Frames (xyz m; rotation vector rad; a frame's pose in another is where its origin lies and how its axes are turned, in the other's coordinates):
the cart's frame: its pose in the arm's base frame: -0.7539 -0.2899 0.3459 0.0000 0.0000 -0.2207
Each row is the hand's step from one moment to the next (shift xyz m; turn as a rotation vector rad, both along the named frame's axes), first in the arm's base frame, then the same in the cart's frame.
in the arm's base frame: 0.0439 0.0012 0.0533 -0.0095 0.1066 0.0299
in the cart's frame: 0.0426 0.0108 0.0533 -0.0326 0.1019 0.0299
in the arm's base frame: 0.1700 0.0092 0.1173 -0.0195 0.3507 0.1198
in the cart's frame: 0.1639 0.0462 0.1173 -0.0958 0.3379 0.1198
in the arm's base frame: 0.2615 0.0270 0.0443 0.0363 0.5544 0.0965
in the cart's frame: 0.2492 0.0836 0.0443 -0.0859 0.5489 0.0965
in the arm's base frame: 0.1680 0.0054 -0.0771 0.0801 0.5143 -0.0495
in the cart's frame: 0.1627 0.0420 -0.0771 -0.0344 0.5194 -0.0495
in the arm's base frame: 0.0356 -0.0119 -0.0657 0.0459 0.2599 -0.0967
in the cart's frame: 0.0373 -0.0038 -0.0657 -0.0121 0.2636 -0.0967
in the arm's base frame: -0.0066 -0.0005 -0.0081 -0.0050 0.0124 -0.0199
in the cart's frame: -0.0063 -0.0019 -0.0081 -0.0076 0.0110 -0.0199
